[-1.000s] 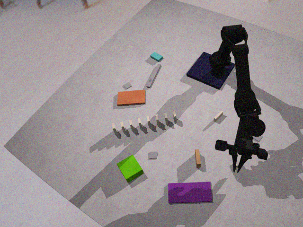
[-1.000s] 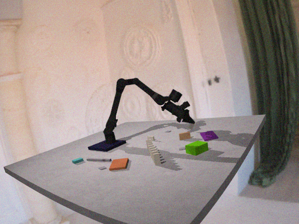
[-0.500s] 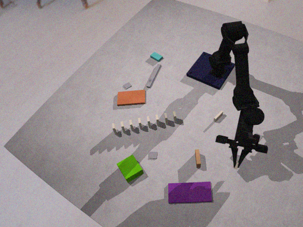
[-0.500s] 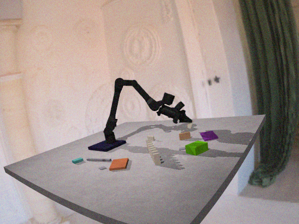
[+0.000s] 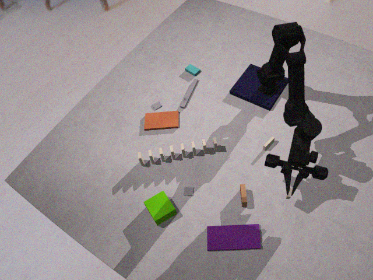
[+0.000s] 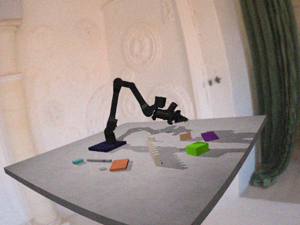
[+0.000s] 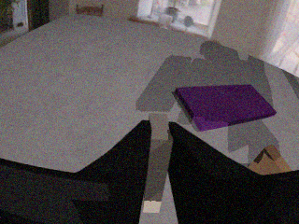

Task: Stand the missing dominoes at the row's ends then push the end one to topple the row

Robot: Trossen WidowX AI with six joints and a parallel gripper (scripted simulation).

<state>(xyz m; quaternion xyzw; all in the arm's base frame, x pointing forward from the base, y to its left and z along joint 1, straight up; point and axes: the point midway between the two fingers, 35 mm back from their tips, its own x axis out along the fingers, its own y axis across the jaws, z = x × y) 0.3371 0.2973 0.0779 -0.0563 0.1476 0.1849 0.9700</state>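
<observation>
My gripper tip is 120 mm to the left of the tan block, 60 mm short of it and 60 mm above it. The rest, counted from my gripper tip: orange slab: 550 mm to the right, 80 mm below, 20 mm behind; then green cube: 300 mm to the right, 250 mm ahead, 60 mm below; then purple slab: 180 mm ahead, 80 mm below, 70 mm to the right.
</observation>
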